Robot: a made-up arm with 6 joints.
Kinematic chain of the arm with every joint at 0, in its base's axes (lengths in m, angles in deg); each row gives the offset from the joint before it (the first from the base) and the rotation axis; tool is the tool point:
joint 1: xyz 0 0 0.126 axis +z
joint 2: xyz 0 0.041 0 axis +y
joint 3: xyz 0 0 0.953 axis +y
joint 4: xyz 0 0 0.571 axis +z
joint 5: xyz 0 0 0 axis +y
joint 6: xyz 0 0 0.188 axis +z
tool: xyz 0 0 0
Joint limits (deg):
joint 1: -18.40..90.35
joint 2: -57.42..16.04
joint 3: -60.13..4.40
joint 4: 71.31..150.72
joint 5: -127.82..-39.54
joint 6: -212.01..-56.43
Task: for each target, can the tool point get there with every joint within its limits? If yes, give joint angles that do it. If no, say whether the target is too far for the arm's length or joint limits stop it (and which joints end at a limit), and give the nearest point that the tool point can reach.
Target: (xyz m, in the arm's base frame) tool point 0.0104 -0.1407 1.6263
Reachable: yes | joints 35.41 1.63 -21.64 119.98 -96.75 -138.83
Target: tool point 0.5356 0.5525 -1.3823
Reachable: no: joint limits stop it (at a limit: joint 1, joint 2, joint 3, joint 4, joint 5) | nearest point -1.1559 0.2795 0.3862 | short by 2.462 m
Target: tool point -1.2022 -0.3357 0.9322
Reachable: yes | joints 9.84 -49.42 -29.53 116.68 -98.19 -171.49
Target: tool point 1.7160 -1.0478 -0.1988
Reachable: no: too far | nearest point 0.1449 -1.2844 0.3197 | short by 1.671 m
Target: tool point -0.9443 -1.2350 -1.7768
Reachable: no: too far | nearest point -0.8637 -1.1296 0.2740 | short by 2.055 m
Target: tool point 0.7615 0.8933 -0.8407
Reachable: no: joint limits stop it (at a limit: joint 2, joint 3, joint 4, joint 5) | nearest point 0.3534 0.4146 1.4237 | short by 2.350 m
